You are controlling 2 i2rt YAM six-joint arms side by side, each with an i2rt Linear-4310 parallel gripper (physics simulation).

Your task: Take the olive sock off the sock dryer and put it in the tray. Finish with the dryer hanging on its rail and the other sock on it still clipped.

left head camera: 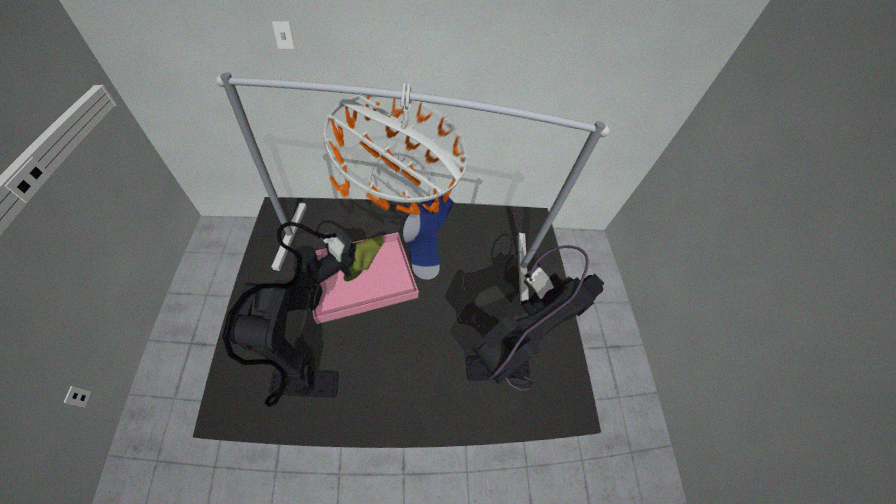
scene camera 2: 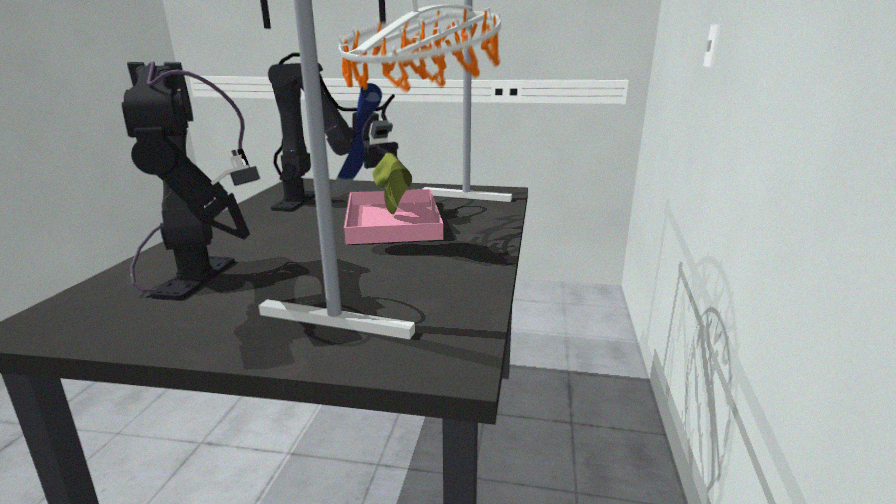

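The olive sock (left head camera: 365, 255) (scene camera 2: 392, 178) is off the clips. It hangs bunched from my left gripper (left head camera: 349, 258) (scene camera 2: 383, 157), which is shut on it, above the pink tray (left head camera: 366, 305) (scene camera 2: 394, 234). The fingertips are largely hidden. The round white dryer (left head camera: 327, 141) (scene camera 2: 401, 60) with orange clips hangs tilted from the rail (left head camera: 501, 111) by its hook. The blue sock (left head camera: 425, 241) (scene camera 2: 360, 141) with grey toe and heel hangs at the dryer's lower rim; its top meets the clips. My right gripper (left head camera: 532, 303) (scene camera 2: 228, 213) is open and empty, away from the socks.
The rail stands on two grey posts (left head camera: 255, 150) (scene camera 2: 320, 162) with white feet on the dark table (left head camera: 401, 401) (scene camera 2: 187, 338). The left post stands close behind my left gripper in the left head camera. The right post's foot is beside my right gripper there. A wall rises behind the rail.
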